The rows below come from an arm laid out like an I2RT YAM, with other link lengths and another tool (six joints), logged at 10 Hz.
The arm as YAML. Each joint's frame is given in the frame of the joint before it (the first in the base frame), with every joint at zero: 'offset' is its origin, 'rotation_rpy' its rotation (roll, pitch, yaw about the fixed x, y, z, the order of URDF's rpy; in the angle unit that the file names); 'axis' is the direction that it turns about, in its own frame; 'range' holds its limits. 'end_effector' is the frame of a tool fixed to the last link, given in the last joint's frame.
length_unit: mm
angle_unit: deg
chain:
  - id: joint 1
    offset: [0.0, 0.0, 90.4]
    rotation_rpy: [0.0, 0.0, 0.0]
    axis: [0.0, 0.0, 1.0]
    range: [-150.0, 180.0]
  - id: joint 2
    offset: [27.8, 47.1, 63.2]
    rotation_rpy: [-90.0, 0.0, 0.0]
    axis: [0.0, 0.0, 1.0]
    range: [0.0, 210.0]
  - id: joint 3
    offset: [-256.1, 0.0, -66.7]
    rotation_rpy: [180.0, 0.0, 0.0]
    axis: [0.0, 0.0, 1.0]
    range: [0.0, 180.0]
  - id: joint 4
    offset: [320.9, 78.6, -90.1]
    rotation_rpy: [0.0, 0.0, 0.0]
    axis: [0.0, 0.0, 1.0]
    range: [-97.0, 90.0]
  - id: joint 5
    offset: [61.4, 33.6, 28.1]
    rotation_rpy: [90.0, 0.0, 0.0]
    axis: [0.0, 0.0, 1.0]
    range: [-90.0, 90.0]
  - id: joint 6
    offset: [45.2, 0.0, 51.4]
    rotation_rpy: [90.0, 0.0, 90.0]
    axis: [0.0, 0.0, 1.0]
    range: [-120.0, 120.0]
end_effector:
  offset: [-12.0, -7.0, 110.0]
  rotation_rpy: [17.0, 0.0, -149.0]
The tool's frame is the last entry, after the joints.
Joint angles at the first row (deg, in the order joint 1, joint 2, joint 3, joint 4, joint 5, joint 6):
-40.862, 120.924, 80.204, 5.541, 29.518, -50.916
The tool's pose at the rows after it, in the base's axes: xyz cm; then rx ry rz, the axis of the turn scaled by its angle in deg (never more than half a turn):
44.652 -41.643 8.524 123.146 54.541 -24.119
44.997 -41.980 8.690 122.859 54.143 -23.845
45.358 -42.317 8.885 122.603 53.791 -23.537
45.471 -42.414 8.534 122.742 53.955 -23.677
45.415 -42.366 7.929 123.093 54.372 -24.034
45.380 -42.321 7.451 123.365 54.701 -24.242
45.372 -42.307 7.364 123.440 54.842 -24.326
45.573 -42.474 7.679 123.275 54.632 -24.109
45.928 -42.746 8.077 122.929 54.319 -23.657
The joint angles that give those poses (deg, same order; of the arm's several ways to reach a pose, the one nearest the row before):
-40.861, 121.930, 81.123, 5.606, 29.540, -51.047
-40.883, 122.629, 82.193, 5.759, 29.562, -51.047
-40.906, 123.328, 83.350, 5.783, 29.539, -51.025
-40.905, 124.028, 83.834, 5.759, 29.540, -51.025
-40.905, 124.616, 83.853, 5.716, 29.540, -51.026
-40.905, 125.078, 83.856, 5.715, 29.496, -51.003
-40.905, 125.164, 83.897, 5.608, 29.474, -51.025
-40.905, 125.294, 84.552, 5.388, 29.452, -51.003
-40.906, 125.644, 85.558, 5.323, 29.342, -51.003

